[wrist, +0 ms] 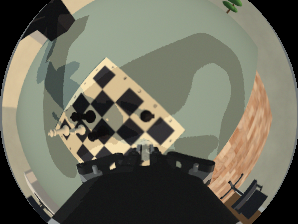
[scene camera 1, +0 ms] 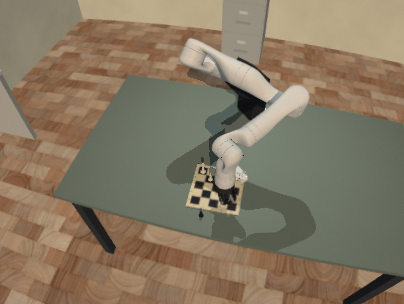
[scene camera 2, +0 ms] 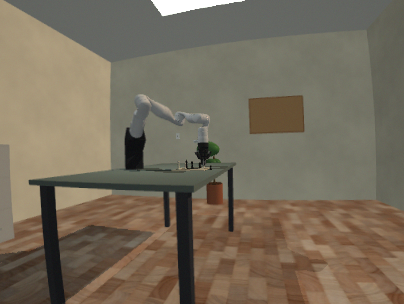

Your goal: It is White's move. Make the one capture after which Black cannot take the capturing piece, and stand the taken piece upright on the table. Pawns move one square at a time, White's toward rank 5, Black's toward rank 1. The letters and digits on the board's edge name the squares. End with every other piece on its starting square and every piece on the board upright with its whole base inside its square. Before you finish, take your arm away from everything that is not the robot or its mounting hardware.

Scene:
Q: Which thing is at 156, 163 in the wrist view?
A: My gripper.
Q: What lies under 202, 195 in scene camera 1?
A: A chessboard.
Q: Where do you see a chessboard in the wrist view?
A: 117, 101

